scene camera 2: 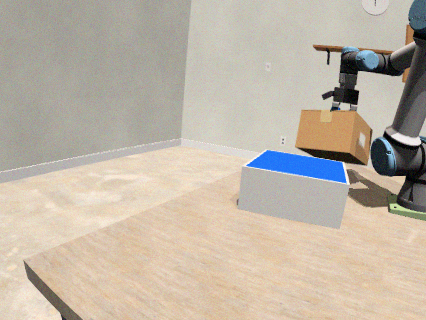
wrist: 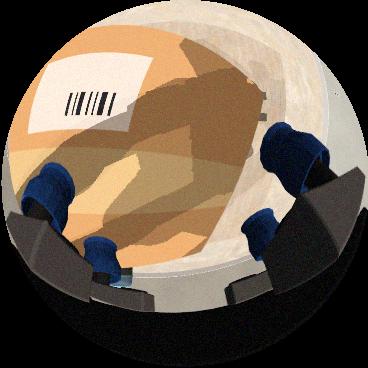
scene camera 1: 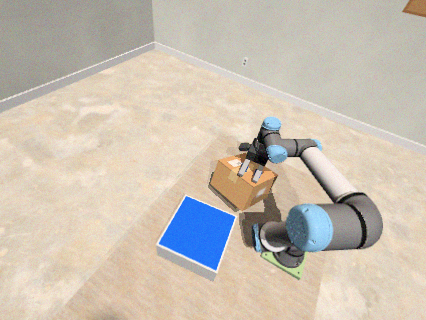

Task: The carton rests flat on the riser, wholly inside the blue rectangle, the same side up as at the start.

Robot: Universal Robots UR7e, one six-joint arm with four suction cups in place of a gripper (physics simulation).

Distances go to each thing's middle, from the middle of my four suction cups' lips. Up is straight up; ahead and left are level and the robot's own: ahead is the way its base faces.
Right now my suction cup is 10 cm above the brown carton (scene camera 2: 341,135), 5 cm to the right of it and 2 cm short of it. Also, from my suction cup: riser (scene camera 2: 312,190) (39 cm to the left, 22 cm below, 10 cm ahead).
